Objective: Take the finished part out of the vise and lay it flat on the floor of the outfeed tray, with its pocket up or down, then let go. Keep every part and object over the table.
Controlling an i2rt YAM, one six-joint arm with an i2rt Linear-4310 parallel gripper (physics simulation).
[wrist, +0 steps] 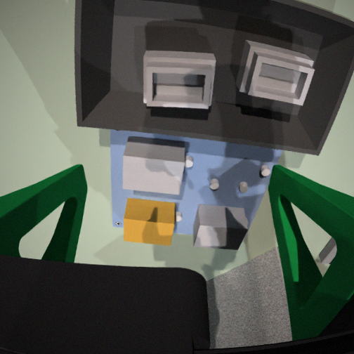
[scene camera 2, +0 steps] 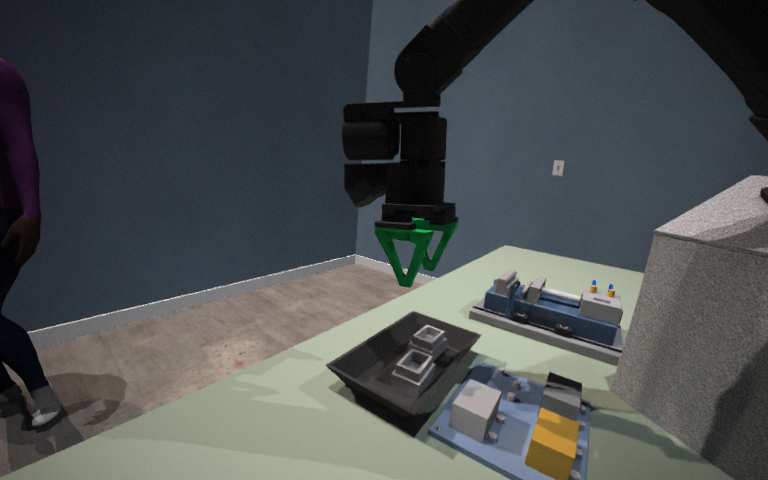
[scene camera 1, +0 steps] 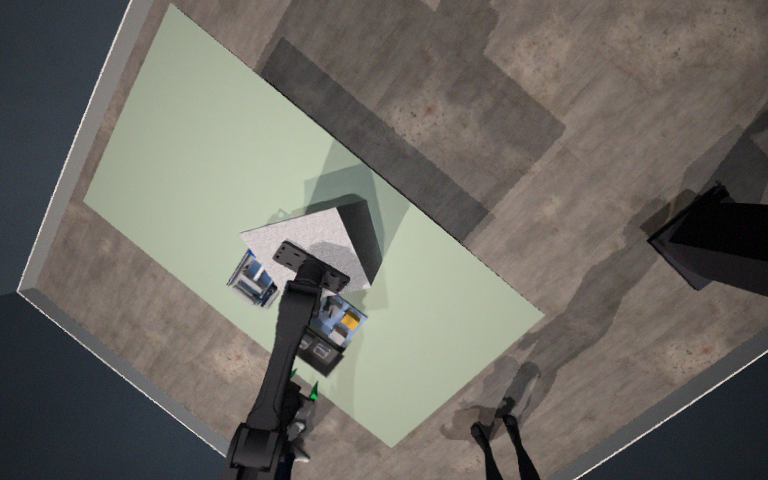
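Seen in the pictures: gripper, between the fingertips: [scene camera 2: 418, 277] [scene camera 1: 306, 375]; arm's base, origin of its link: [scene camera 1: 312, 267].
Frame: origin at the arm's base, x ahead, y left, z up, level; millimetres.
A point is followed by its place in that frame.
My gripper [scene camera 1: 304, 382] {x 412, y 229, z -135 mm} [scene camera 2: 417, 275] {x 412, y 229, z -135 mm} [wrist: 177, 176] is open, its green fingers wide apart with nothing between them, above and away from the dark outfeed tray [scene camera 1: 328, 365] {x 451, y 298, z -288 mm} [scene camera 2: 370, 362] {x 470, y 246, z -287 mm} [wrist: 95, 65]. Two pale grey stepped parts stand in the tray, pockets up and apart from each other: one part [scene camera 2: 413, 373] {x 388, y 251, z -261 mm} [wrist: 180, 93] nearer scene camera 2, the other part [scene camera 2: 428, 341] {x 417, y 169, z -258 mm} [wrist: 277, 77] farther back. Both look level on the tray floor. The blue vise [scene camera 1: 253, 280] {x 326, y -159, z -217 mm} [scene camera 2: 552, 314] {x 288, y -107, z -254 mm} stands behind the tray in scene camera 2, with no part visible between its jaws.
A blue fixture plate [scene camera 2: 515, 435] {x 252, y 220, z -297 mm} [wrist: 227, 150] beside the tray bears a light grey block [scene camera 2: 475, 410] {x 295, y 257, z -261 mm} [wrist: 154, 172], an orange block [scene camera 2: 552, 444] {x 210, y 247, z -261 mm} [wrist: 150, 222], a darker grey block [scene camera 2: 561, 396] {x 220, y 154, z -261 mm} [wrist: 220, 227] and several pins. A large speckled grey block [scene camera 1: 305, 229] {x -85, y -70, z 44 mm} [scene camera 2: 679, 316] {x 114, y 45, z -147 mm} stands near the vise.
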